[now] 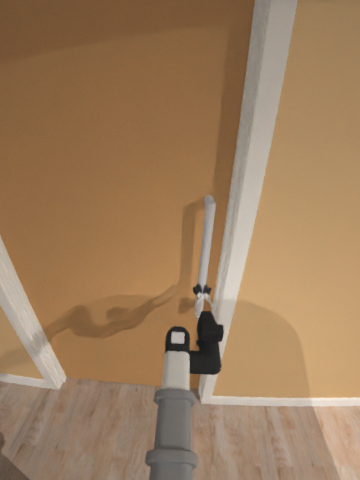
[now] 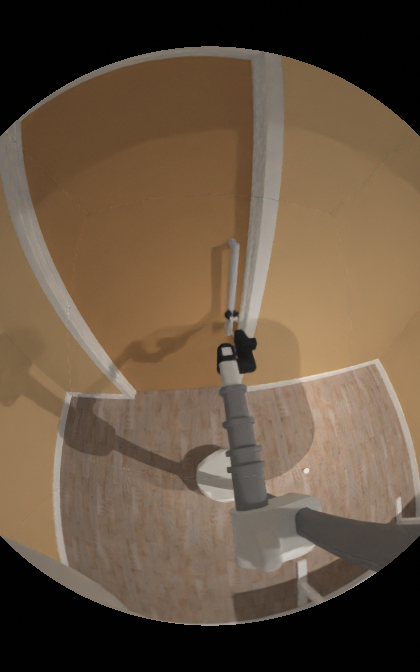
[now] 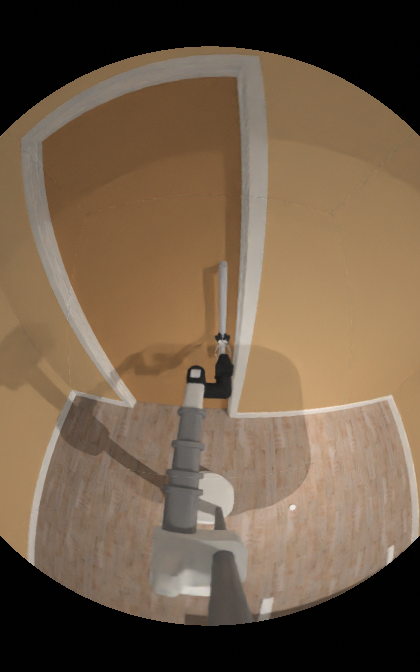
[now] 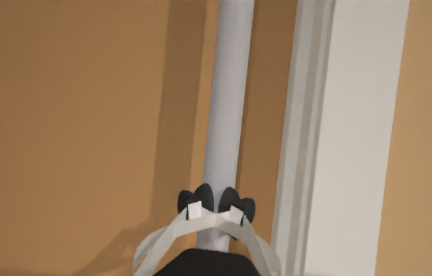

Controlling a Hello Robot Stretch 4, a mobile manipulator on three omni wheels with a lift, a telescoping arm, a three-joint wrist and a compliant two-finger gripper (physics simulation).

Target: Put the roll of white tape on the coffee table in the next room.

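Where they show: gripper, between the fingertips: (image 1: 201, 285) (image 3: 221, 333) (image 4: 216, 200); robot's base, origin of its link: (image 3: 204, 496).
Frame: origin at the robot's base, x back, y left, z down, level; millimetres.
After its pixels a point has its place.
Note:
My gripper (image 1: 202, 290) @[x -734, y -77, z -953 mm] (image 2: 231, 314) (image 3: 222, 338) @[x -734, y -77, z -953 mm] (image 4: 216, 200) @[x -734, y -77, z -953 mm] is shut. Its black fingertips are almost together in front of the grey vertical handle bar (image 1: 206, 245) @[x -720, y -77, z -1144 mm] (image 2: 233, 275) (image 3: 223, 300) @[x -720, y -82, z -1145 mm] (image 4: 230, 100) @[x -720, y -81, z -1049 mm]. The gap between them is much narrower than the bar, and parts of the bar show above, between and below them. Whether the tips touch the bar is unclear. The bar stands on the right side of a closed orange-brown door (image 1: 125, 165) @[x -804, y 195, z -1375 mm] (image 2: 150, 225) (image 3: 140, 225) @[x -804, y 242, z -1458 mm] (image 4: 75, 100) @[x -803, y 116, z -1040 mm]. Neither the roll of white tape nor the coffee table can be made out.
A white door frame (image 1: 260, 125) @[x -716, y -181, z -1510 mm] (image 2: 265, 175) (image 3: 254, 200) @[x -716, y -179, z -1533 mm] (image 4: 360, 125) @[x -716, y -193, z -1037 mm] stands close right of the handle and gripper. Tan walls (image 2: 320, 250) (image 3: 310, 250) @[x -727, y -402, z -1379 mm] flank the doorway. A small white round spot (image 2: 306, 470) (image 3: 292, 507) @[x 142, y -672, z 4 mm] lies on the wooden floor (image 2: 150, 525) (image 3: 100, 525) @[x 506, y 818, z 27 mm], too small to identify.

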